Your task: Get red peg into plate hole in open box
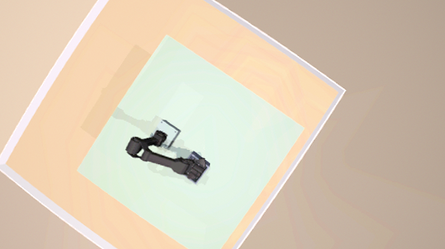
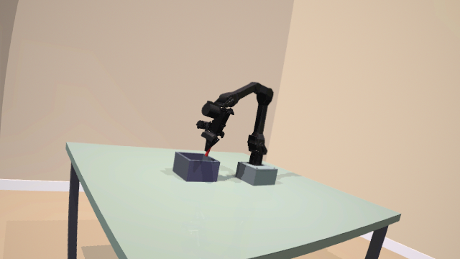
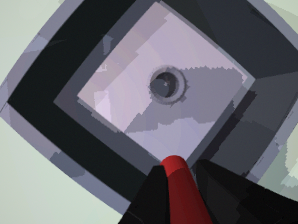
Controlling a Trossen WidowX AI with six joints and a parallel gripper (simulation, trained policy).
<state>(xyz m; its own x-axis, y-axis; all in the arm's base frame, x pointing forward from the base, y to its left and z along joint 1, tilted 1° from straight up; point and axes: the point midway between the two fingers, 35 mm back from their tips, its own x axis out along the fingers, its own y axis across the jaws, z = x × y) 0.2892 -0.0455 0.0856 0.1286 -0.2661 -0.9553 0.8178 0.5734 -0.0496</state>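
Right now the grey box is 1 cm ahead of my gripper tip, 4 cm to the right of it and 11 cm below it. From my gripper tip the other things lie so: red peg: 1 cm behind, 1 cm to the left, 2 cm above.
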